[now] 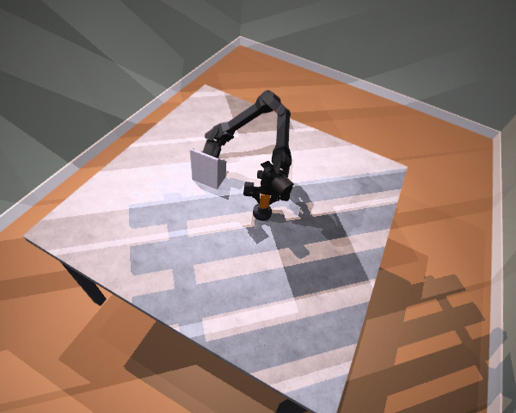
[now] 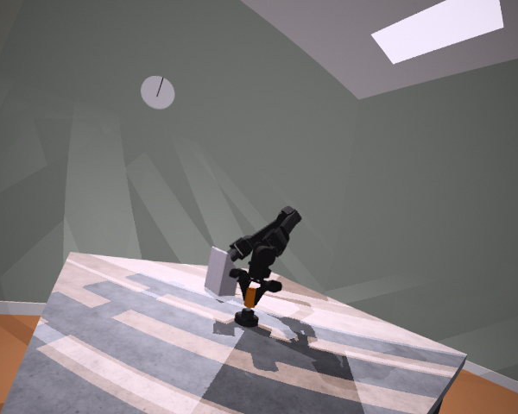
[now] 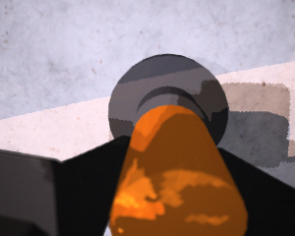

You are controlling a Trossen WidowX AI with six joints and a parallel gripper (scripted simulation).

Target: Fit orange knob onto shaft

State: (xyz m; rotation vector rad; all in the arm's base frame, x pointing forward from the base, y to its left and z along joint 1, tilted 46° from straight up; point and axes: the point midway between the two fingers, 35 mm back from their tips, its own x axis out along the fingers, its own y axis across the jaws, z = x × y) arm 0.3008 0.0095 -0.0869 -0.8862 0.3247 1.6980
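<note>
The orange knob lies 3 cm above my gripper tip. Also, from my gripper tip: round pedestal (4 cm below).
</note>
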